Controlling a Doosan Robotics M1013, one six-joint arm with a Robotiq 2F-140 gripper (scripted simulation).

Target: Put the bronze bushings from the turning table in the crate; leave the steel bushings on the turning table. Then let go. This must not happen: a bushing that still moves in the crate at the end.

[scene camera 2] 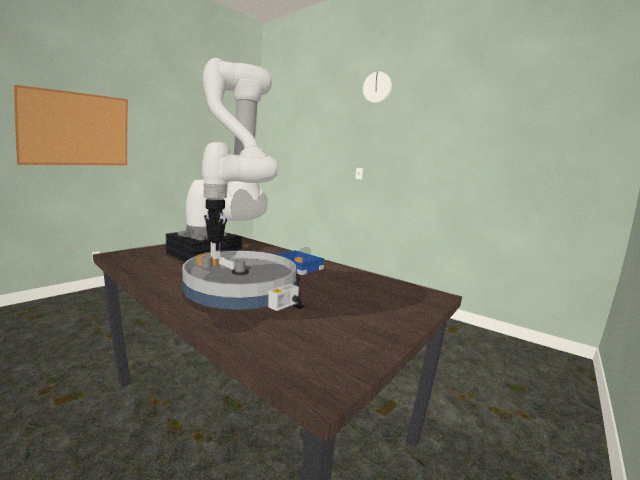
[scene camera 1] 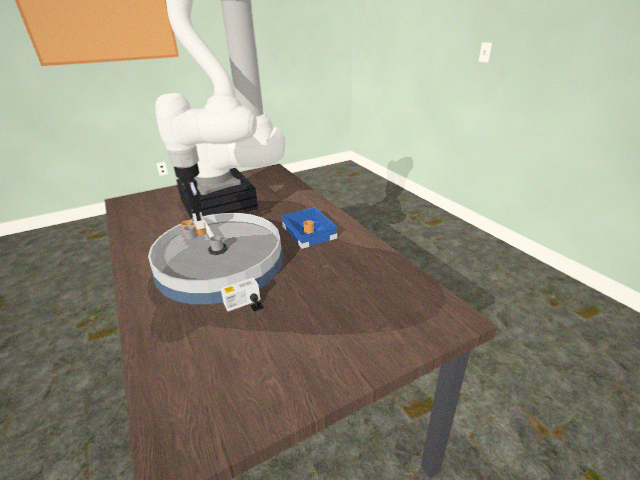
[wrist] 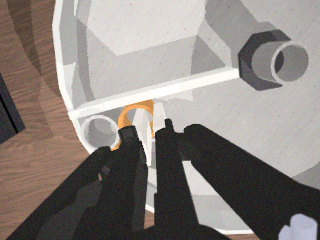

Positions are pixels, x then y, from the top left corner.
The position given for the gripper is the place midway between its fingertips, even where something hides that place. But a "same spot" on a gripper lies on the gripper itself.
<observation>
gripper: scene camera 2; scene camera 1; wrist 152, 118
same spot on gripper: (scene camera 2: 216, 236) = (scene camera 1: 192, 206)
</observation>
